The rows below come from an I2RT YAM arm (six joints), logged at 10 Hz.
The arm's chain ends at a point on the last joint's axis. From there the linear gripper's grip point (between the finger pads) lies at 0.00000 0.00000 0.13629 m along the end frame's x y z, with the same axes.
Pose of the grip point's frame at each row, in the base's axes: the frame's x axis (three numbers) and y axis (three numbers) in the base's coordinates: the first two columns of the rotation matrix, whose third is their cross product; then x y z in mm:
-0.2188, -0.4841, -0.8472, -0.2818, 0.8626, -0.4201, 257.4, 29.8, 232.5
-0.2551, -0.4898, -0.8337, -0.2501, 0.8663, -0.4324, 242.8, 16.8, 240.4
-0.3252, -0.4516, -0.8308, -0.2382, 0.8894, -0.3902, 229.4, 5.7, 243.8
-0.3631, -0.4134, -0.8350, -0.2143, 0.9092, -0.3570, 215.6, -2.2, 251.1
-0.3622, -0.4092, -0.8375, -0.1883, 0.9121, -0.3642, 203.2, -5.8, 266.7
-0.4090, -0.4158, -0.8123, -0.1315, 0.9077, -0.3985, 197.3, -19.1, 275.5
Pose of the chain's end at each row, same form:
-0.2188, -0.4841, -0.8472, -0.2818, 0.8626, -0.4201, 130.1, 9.8, 276.8
-0.2551, -0.4898, -0.8337, -0.2501, 0.8663, -0.4324, 115.5, 3.4, 287.2
-0.3252, -0.4516, -0.8308, -0.2382, 0.8894, -0.3902, 104.7, -4.0, 297.9
-0.3631, -0.4134, -0.8350, -0.2143, 0.9092, -0.3570, 92.0, -8.9, 308.2
-0.3622, -0.4092, -0.8375, -0.1883, 0.9121, -0.3642, 78.8, -9.3, 322.2
-0.4090, -0.4158, -0.8123, -0.1315, 0.9077, -0.3985, 74.2, -11.4, 333.5

